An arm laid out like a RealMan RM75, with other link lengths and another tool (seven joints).
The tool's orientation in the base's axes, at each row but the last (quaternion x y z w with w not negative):
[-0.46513 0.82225 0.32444 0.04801]
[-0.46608 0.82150 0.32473 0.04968]
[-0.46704 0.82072 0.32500 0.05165]
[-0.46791 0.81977 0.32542 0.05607]
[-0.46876 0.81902 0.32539 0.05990]
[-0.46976 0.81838 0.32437 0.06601]
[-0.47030 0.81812 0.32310 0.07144]
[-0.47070 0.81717 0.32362 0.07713]
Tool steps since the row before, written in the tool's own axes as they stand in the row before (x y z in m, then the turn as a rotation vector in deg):
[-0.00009 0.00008 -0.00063 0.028 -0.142 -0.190]
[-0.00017 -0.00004 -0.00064 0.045 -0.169 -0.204]
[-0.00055 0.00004 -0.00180 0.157 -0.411 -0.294]
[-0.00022 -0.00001 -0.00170 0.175 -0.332 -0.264]
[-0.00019 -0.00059 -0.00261 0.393 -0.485 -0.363]
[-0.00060 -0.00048 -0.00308 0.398 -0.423 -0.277]
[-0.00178 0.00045 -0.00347 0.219 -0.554 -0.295]
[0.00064 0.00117 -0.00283 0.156 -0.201 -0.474]
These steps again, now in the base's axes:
[0.00013 -0.00027 0.00057 0.140 -0.181 0.069]
[0.00027 -0.00026 0.00055 0.155 -0.211 0.060]
[0.00067 -0.00063 0.00164 0.306 -0.431 -0.030]
[0.00049 -0.00084 0.00141 0.226 -0.399 -0.023]
[0.00112 -0.00160 0.00183 0.249 -0.669 -0.106]
[0.00133 -0.00156 0.00243 0.179 -0.601 -0.146]
[0.00126 -0.00062 0.00367 0.387 -0.527 -0.117]
[-0.00080 -0.00176 0.00246 0.164 -0.467 0.210]

